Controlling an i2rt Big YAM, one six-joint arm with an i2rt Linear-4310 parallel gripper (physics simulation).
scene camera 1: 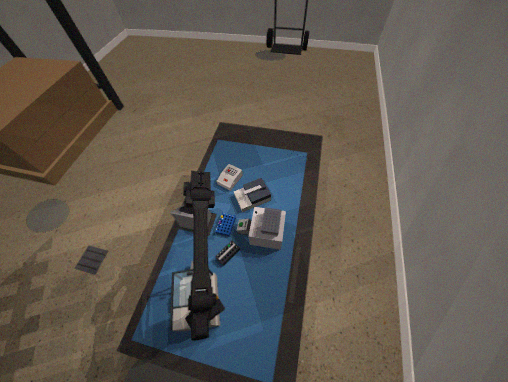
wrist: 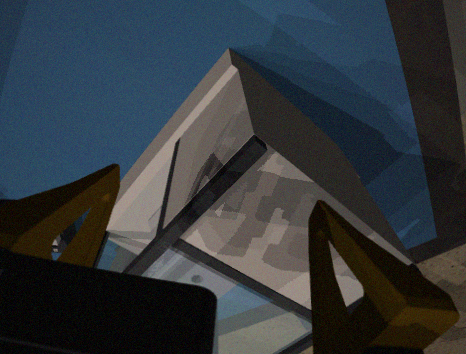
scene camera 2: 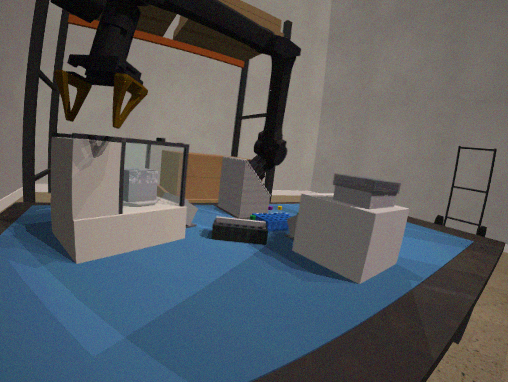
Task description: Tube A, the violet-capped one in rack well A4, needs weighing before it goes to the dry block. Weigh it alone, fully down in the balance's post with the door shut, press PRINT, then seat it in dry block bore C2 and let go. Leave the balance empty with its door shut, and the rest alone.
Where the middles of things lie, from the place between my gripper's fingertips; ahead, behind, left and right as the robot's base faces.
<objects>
The balance (scene camera 2: 110, 195) is 120 mm below my hand, 120 mm behind it and 40 mm to the left of it. The rest, counted from my hand: white box with grey lid (scene camera 2: 357, 231): 520 mm to the left, 130 mm below, 80 mm ahead.
</objects>
